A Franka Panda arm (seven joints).
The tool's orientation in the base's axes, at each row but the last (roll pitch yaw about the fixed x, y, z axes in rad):
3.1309 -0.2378 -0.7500
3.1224 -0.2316 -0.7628
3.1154 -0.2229 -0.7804
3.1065 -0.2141 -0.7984
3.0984 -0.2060 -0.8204
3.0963 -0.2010 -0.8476
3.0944 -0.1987 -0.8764
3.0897 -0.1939 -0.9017
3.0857 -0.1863 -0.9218
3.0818 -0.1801 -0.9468
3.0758 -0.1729 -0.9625
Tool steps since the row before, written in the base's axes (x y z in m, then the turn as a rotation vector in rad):
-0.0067 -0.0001 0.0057 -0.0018 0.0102 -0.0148
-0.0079 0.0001 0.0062 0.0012 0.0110 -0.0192
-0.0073 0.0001 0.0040 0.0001 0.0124 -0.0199
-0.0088 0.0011 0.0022 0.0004 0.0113 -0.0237
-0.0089 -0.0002 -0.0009 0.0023 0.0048 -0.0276
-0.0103 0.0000 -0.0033 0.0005 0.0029 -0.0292
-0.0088 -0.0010 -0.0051 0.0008 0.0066 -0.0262
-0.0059 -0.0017 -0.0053 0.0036 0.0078 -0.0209
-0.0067 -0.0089 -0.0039 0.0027 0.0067 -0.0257
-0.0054 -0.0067 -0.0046 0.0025 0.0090 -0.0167
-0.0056 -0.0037 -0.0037 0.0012 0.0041 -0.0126
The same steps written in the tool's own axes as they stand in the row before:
-0.0034 0.0047 -0.0066 -0.0115 -0.0064 0.0124
-0.0042 0.0055 -0.0073 -0.0110 -0.0091 0.0170
-0.0042 0.0052 -0.0049 -0.0128 -0.0093 0.0173
-0.0063 0.0057 -0.0034 -0.0127 -0.0089 0.0212
-0.0060 0.0067 0.0000 -0.0075 -0.0061 0.0264
-0.0073 0.0076 0.0022 -0.0076 -0.0036 0.0281
-0.0058 0.0072 0.0044 -0.0096 -0.0060 0.0245
-0.0033 0.0054 0.0050 -0.0078 -0.0087 0.0193
0.0023 0.0105 0.0050 -0.0084 -0.0076 0.0242
0.0014 0.0080 0.0054 -0.0087 -0.0082 0.0149
-0.0008 0.0065 0.0040 -0.0048 -0.0041 0.0117

